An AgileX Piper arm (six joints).
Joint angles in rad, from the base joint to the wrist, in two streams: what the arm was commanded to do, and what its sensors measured. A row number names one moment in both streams.
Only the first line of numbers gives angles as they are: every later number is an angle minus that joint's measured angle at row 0.
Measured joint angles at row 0:
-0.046 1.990 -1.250 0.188 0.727 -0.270
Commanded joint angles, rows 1 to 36:
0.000 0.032 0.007 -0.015 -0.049 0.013
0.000 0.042 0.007 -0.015 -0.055 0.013
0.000 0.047 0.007 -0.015 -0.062 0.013
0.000 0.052 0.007 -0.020 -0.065 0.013
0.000 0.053 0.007 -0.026 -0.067 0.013
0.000 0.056 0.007 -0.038 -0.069 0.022
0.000 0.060 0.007 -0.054 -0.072 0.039
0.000 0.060 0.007 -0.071 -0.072 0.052
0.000 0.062 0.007 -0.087 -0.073 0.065
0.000 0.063 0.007 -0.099 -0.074 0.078
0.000 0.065 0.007 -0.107 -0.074 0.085
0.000 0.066 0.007 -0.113 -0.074 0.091
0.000 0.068 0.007 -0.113 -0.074 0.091
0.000 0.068 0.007 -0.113 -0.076 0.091
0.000 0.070 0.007 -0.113 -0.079 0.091
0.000 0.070 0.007 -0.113 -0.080 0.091
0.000 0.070 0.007 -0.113 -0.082 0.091
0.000 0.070 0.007 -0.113 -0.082 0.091
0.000 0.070 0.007 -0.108 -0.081 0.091
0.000 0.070 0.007 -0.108 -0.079 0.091
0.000 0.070 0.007 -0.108 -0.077 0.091
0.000 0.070 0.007 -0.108 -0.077 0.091
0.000 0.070 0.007 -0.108 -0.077 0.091
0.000 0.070 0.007 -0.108 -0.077 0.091
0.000 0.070 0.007 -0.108 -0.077 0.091
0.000 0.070 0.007 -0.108 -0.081 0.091
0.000 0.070 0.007 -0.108 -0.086 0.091
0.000 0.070 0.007 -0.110 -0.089 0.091
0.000 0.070 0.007 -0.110 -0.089 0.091
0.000 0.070 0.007 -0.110 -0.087 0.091
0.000 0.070 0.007 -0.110 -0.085 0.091
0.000 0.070 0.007 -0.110 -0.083 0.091
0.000 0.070 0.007 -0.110 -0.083 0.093
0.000 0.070 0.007 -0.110 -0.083 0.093
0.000 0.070 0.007 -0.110 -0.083 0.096
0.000 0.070 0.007 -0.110 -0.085 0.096
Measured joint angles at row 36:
0.001 0.069 0.004 -0.101 -0.080 0.092
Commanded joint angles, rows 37 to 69:
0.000 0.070 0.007 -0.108 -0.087 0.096
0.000 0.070 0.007 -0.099 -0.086 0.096
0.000 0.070 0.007 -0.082 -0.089 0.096
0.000 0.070 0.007 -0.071 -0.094 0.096
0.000 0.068 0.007 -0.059 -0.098 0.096
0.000 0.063 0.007 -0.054 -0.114 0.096
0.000 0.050 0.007 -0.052 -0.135 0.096
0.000 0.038 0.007 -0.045 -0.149 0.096
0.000 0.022 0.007 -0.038 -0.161 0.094
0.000 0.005 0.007 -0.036 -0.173 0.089
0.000 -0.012 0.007 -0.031 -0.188 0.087
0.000 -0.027 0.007 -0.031 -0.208 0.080
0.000 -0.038 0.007 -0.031 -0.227 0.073
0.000 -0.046 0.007 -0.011 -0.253 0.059
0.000 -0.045 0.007 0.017 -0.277 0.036
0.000 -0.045 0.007 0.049 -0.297 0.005
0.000 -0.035 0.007 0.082 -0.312 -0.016
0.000 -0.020 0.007 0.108 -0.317 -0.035
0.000 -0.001 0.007 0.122 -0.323 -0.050
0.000 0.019 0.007 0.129 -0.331 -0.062
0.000 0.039 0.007 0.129 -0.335 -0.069
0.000 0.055 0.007 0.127 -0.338 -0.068
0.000 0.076 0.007 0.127 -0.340 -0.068
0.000 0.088 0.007 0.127 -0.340 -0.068
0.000 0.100 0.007 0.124 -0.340 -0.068
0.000 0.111 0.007 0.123 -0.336 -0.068
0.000 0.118 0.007 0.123 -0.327 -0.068
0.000 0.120 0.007 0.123 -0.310 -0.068
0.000 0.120 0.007 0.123 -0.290 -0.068
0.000 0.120 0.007 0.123 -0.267 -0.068
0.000 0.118 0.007 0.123 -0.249 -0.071
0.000 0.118 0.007 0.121 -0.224 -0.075
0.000 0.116 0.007 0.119 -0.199 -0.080
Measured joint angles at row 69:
0.001 0.120 0.004 0.123 -0.290 -0.060
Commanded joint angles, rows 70 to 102:
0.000 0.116 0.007 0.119 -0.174 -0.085
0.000 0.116 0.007 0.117 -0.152 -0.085
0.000 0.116 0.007 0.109 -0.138 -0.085
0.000 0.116 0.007 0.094 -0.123 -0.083
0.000 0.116 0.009 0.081 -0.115 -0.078
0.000 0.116 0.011 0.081 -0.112 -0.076
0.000 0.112 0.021 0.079 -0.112 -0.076
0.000 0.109 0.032 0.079 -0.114 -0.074
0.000 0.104 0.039 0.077 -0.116 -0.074
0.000 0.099 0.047 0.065 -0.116 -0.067
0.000 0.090 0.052 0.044 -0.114 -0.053
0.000 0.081 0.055 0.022 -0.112 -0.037
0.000 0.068 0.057 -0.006 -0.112 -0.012
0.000 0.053 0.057 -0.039 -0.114 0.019
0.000 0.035 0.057 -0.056 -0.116 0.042
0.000 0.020 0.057 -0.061 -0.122 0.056
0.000 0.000 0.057 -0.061 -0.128 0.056
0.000 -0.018 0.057 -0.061 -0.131 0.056
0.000 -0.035 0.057 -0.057 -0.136 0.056
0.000 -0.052 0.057 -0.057 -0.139 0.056
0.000 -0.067 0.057 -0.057 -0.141 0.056
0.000 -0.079 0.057 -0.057 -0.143 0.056
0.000 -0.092 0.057 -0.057 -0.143 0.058
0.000 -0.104 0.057 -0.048 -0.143 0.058
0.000 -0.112 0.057 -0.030 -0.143 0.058
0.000 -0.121 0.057 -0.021 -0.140 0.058
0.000 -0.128 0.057 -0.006 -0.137 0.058
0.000 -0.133 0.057 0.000 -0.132 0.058
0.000 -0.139 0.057 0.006 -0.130 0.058
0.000 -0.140 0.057 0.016 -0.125 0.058
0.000 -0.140 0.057 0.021 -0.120 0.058
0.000 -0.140 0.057 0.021 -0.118 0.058
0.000 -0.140 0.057 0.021 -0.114 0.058
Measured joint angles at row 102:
0.001 -0.129 0.056 0.006 -0.127 0.056
